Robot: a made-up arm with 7 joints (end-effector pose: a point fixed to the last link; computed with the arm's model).
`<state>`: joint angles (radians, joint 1 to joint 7).
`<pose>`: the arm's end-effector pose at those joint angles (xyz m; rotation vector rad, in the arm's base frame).
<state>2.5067 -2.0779 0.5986 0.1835 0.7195 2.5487 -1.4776</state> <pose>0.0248 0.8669 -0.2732 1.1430 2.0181 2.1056</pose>
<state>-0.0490 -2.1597 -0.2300 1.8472 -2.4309 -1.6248 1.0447</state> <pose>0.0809 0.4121 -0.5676 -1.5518 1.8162 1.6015</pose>
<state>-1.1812 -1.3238 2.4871 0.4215 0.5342 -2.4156 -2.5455</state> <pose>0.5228 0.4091 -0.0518 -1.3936 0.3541 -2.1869</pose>
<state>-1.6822 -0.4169 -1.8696 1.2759 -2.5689 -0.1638 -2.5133</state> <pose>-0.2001 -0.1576 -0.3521 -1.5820 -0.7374 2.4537</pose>
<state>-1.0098 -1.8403 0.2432 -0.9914 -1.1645 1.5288 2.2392</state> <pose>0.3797 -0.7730 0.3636 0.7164 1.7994 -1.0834</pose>
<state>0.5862 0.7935 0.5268 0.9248 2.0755 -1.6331 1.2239</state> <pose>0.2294 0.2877 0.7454 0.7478 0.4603 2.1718</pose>
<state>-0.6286 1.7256 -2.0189 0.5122 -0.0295 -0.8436 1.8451</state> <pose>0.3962 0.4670 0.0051 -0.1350 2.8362 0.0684</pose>
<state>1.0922 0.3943 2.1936 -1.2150 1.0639 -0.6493 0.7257</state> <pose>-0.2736 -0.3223 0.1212 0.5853 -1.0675 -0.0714</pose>
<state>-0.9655 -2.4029 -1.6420 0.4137 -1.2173 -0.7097 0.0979</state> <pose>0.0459 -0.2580 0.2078 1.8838 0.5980 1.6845</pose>
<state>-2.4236 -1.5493 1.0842 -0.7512 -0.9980 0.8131 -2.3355</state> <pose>0.0429 -0.6790 -0.0863 -0.2380 2.6342 -0.8872</pose>
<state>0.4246 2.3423 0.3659 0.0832 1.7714 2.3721 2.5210</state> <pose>-0.0209 0.4652 0.7492 -1.1493 0.4518 2.3224</pose>
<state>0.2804 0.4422 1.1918 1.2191 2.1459 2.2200 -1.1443</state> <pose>-0.3268 0.8829 0.0556 -1.3940 -2.0597 -1.1334</pose>
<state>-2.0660 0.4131 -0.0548 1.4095 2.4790 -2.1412 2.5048</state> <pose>0.1928 -0.6698 0.7681 0.6012 0.4645 -1.0690</pose>
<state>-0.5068 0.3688 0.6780 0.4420 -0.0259 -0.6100 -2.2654</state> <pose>0.0662 -0.1254 0.3003 -0.4933 -1.7015 1.5665</pose>
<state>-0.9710 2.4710 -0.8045 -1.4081 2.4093 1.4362 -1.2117</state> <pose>0.2637 0.0445 -0.5184 2.4333 1.4834 -1.0040</pose>
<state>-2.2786 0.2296 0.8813 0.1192 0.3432 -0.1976 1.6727</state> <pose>0.2307 -0.0605 0.3510 -0.0904 1.3031 2.4443</pose>
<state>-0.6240 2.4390 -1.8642 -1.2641 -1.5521 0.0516 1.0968</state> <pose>0.3221 0.2589 0.5720 0.7497 0.3324 -1.2086</pose>
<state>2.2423 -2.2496 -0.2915 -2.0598 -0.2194 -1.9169 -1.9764</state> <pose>-0.8260 0.0245 -0.1649 2.6238 0.1557 -0.9291</pose>
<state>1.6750 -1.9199 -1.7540 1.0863 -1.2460 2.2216 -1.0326</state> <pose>1.0295 -0.0411 -0.4851 -0.9365 1.7954 -0.7644</pose>
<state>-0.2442 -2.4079 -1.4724 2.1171 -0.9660 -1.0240 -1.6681</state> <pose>0.0803 -0.2790 0.0271 -1.0833 -1.6081 -0.3980</pose>
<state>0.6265 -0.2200 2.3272 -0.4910 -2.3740 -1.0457 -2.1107</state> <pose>-0.1109 0.1593 -0.3389 0.3348 -2.8253 -1.1985</pose>
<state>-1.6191 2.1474 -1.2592 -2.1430 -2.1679 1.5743 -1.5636</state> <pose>0.5703 -1.0347 0.0579 0.5335 0.8092 -1.0160</pose>
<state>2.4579 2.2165 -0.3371 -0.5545 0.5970 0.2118 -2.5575</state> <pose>-0.1244 0.1793 0.4576 -1.3831 0.5566 -0.2702</pose>
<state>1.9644 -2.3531 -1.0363 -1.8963 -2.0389 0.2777 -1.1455</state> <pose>0.0250 0.6211 0.1699 1.3813 1.8221 1.1723</pose>
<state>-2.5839 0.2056 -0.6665 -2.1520 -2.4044 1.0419 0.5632</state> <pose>-0.7162 -0.4907 0.0419 1.4566 -0.6278 0.4738</pose>
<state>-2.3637 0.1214 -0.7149 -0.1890 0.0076 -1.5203 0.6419</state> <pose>-0.3784 0.0067 -0.4279 -1.8006 0.8145 2.0444</pose>
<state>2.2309 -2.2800 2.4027 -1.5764 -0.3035 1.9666 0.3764</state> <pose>-0.5243 -0.6174 0.2896 1.9507 -0.6651 -1.3416</pose>
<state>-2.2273 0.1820 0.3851 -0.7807 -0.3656 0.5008 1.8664</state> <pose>0.0134 -0.6271 -0.0348 1.1148 0.1410 1.3326</pose>
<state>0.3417 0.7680 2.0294 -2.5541 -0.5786 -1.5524 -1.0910</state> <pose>-0.8298 0.1515 -0.1935 -1.0622 -1.1975 -0.5353</pose>
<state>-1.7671 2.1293 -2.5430 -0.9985 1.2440 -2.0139 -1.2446</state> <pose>0.7768 0.5501 -0.0909 -2.0637 -0.7951 -1.7991</pose>
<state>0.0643 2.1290 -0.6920 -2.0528 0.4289 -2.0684 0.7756</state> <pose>0.8832 0.2281 -0.3874 1.2699 1.4253 0.5206</pose>
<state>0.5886 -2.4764 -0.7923 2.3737 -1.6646 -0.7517 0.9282</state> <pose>0.1456 0.1986 -0.0216 1.6727 -0.4346 -2.0959</pose>
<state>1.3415 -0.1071 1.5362 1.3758 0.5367 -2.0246 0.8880</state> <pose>-0.6089 0.2380 0.3225 -0.1510 -1.5340 -2.2859</pose>
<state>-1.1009 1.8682 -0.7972 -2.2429 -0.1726 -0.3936 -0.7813</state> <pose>0.4646 -0.2286 0.1460 -0.1919 -0.2140 0.2882</pose>
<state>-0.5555 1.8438 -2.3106 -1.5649 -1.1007 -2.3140 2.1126</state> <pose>0.6366 0.3103 -0.5346 0.5770 2.3474 -0.3907</pose>
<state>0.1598 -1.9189 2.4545 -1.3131 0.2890 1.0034 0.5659</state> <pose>0.0789 0.3446 -0.0570 0.1204 2.5177 0.2780</pose>
